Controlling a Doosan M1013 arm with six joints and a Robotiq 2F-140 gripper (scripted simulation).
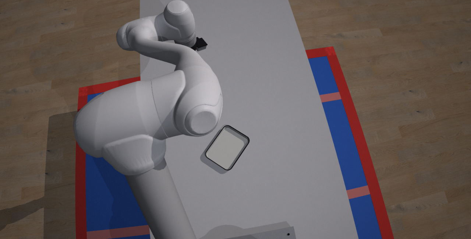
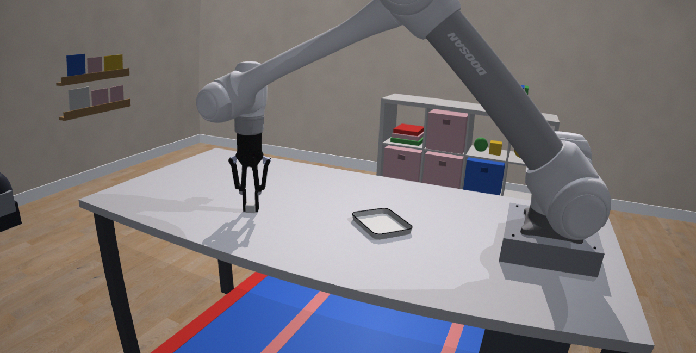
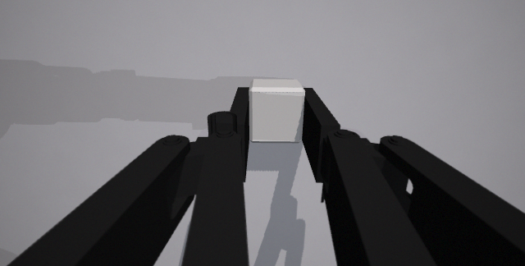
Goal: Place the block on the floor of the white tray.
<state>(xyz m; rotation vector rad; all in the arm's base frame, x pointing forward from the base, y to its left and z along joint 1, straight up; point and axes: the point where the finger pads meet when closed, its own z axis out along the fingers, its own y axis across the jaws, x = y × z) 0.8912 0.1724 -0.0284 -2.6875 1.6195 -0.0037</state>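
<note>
Now: hand 390 mm past the white tray, 110 mm to the left of it and 20 mm above it. From my hand the other things lie so: small white block 20 mm below.
</note>
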